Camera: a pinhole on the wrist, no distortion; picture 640 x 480 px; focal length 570.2 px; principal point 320.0 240.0 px. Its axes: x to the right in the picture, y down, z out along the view. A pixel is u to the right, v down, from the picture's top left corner.
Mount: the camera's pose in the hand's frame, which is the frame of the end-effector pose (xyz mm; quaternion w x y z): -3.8 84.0 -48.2 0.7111 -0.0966 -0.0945 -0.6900
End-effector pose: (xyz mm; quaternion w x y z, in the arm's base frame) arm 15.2 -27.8 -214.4 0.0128 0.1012 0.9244 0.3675
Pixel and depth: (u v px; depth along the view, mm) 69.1 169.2 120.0
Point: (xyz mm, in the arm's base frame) 70.0 122.5 -140.8
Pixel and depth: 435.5 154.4 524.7
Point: 162.4 370.7 -491.5
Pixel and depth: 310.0 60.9 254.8
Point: 144.3 198.2 -257.0
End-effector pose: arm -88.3 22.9 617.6 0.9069 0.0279 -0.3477 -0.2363
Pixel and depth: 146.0 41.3 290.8
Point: -192.7 311.8 761.5
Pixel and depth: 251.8 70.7 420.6
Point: -295.7 334.7 849.5
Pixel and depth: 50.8 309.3 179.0
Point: -56.3 217.3 749.8
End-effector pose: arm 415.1 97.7 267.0 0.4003 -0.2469 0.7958 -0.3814
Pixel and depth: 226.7 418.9 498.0
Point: 642.9 2.4 -200.6
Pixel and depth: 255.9 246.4 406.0
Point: 667.9 102.1 -51.6
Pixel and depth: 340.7 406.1 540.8
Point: 704.4 -78.9 -159.9
